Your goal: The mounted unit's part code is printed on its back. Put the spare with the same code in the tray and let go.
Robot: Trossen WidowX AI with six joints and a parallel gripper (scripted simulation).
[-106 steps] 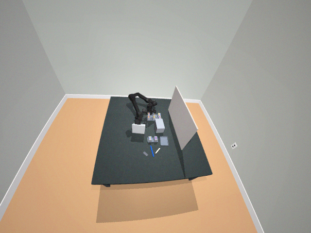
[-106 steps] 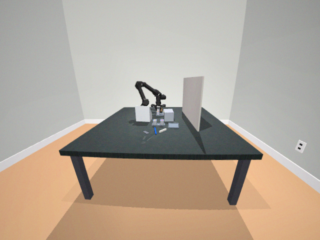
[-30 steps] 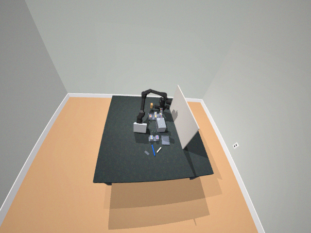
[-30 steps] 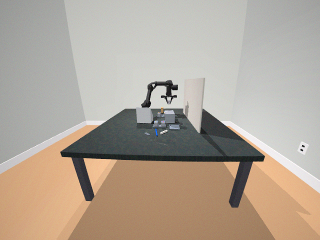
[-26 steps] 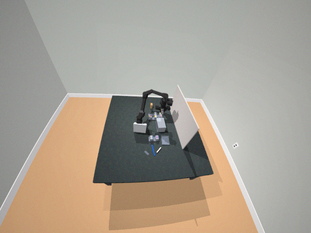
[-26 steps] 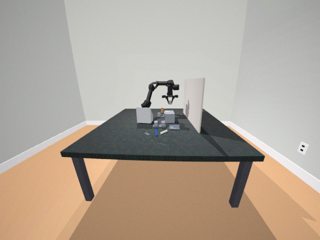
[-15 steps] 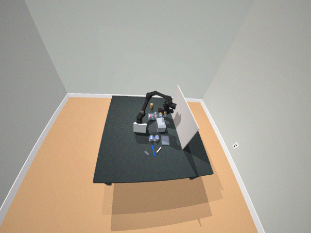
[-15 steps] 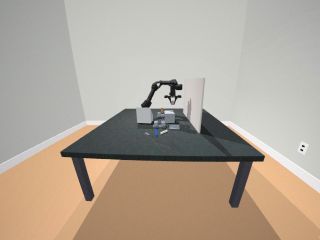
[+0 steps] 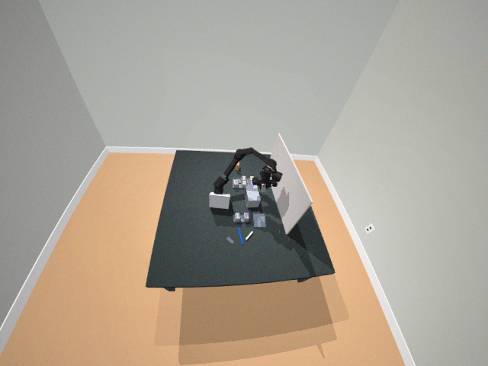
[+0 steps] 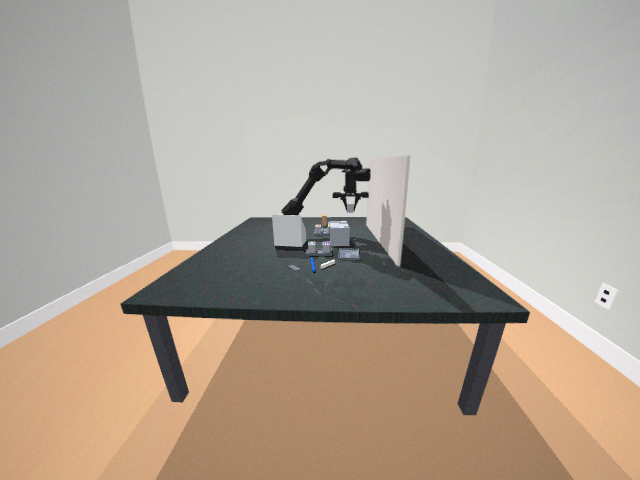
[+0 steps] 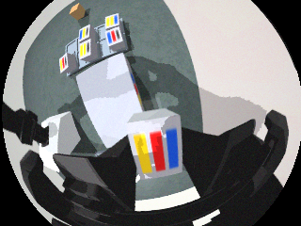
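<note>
My gripper tip is now 18 cm to the left of the grey tray, 17 cm above it and 2 cm past it. From my gripper tip the other things lie so: white stick: 31 cm to the right, 17 cm below, 12 cm behind; tall panel: 17 cm ahead, 5 cm above, 3 cm to the left; grey spare: 3 cm above.
</note>
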